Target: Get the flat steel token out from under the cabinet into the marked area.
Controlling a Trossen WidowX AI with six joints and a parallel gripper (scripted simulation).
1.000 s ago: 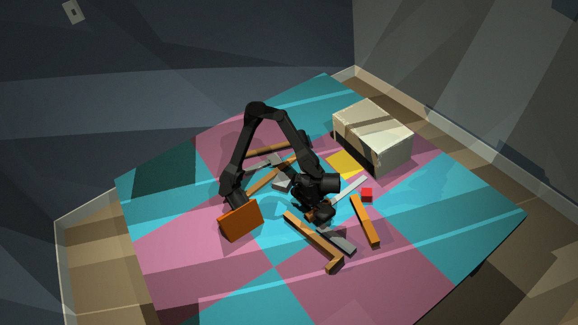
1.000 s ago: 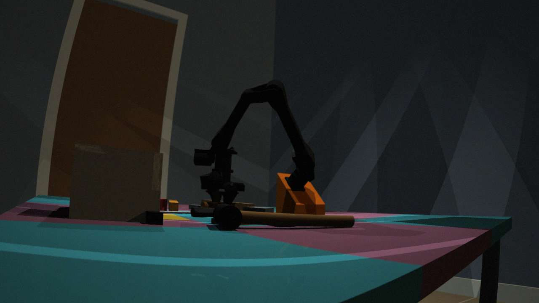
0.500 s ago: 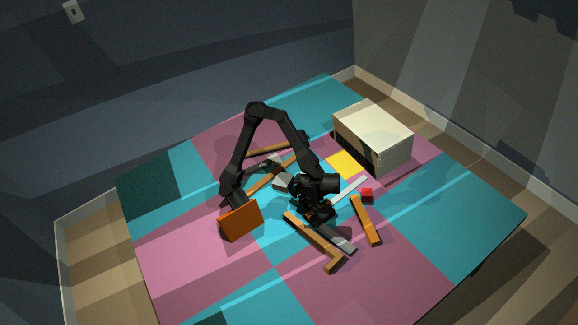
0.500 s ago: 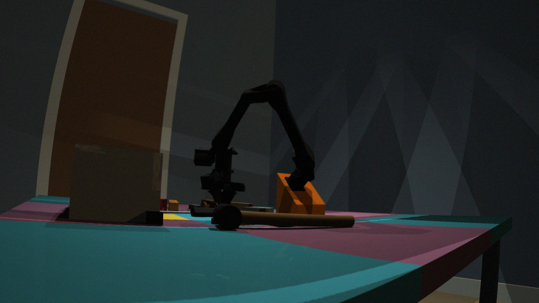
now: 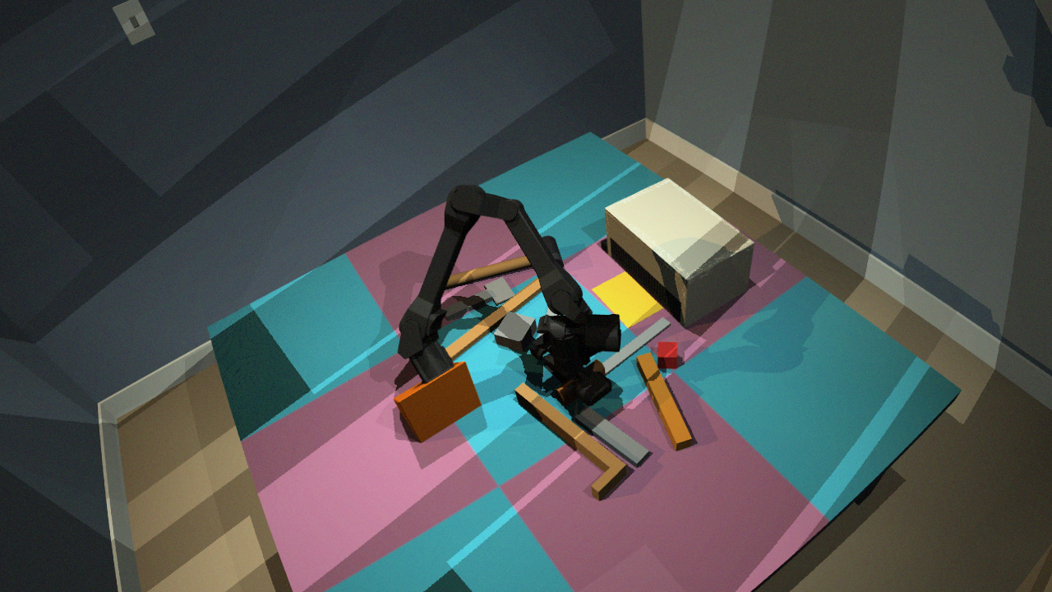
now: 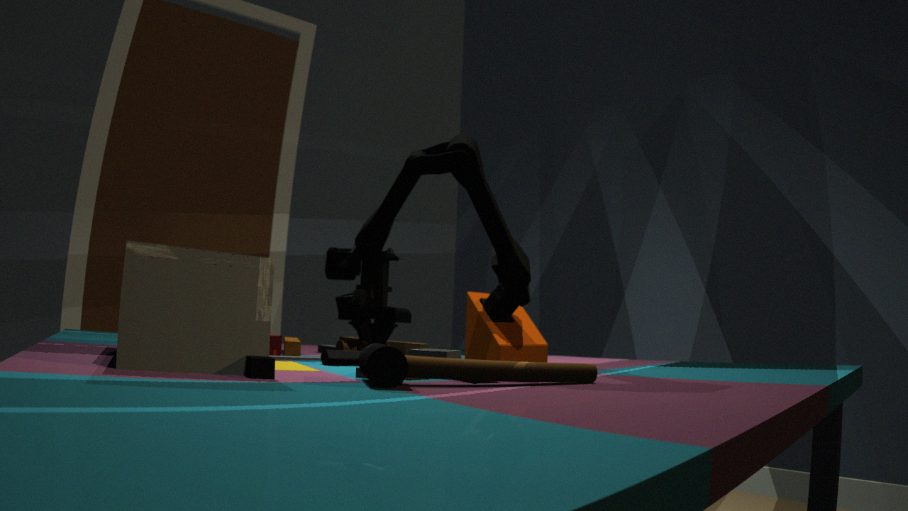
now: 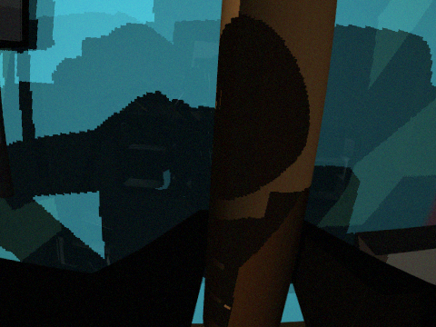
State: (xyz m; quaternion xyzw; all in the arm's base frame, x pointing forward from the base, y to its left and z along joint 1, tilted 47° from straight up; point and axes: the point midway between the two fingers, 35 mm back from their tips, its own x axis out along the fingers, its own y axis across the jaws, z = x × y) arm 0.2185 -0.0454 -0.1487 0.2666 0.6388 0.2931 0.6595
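My gripper tip is 13 cm short of the small grey cube and 7 cm to the right of it. Round my gripper tip: orange bar: 12 cm ahead, 14 cm to the right, 1 cm above; grey bar: 1 cm behind, 13 cm to the right; screwdriver: 7 cm ahead, 10 cm to the left, 1 cm above.
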